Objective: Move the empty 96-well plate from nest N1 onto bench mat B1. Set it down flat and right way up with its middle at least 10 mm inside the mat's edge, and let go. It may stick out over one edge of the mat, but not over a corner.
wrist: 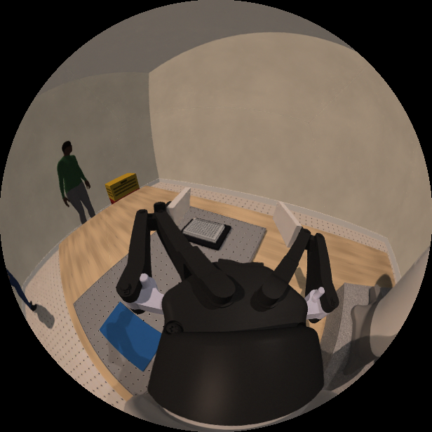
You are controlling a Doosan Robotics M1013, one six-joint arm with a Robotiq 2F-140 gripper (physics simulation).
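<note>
The light grey 96-well plate (204,230) sits in the black nest (214,244) on the grey perforated board, beyond the gripper. My gripper (233,202) is open, its two pale finger pads far apart. The plate shows between the pads in the view, nearer the left pad, and touches neither as far as I can see. The blue bench mat (131,340) lies on the board at the lower left; part of it is hidden behind the gripper body, and a shadow falls across it.
The perforated board (250,240) lies on a wooden table (90,255). A yellow crate (122,187) is at the back left. A person in a green top (71,175) stands at the left. A grey block (345,320) and the arm's base are at the right.
</note>
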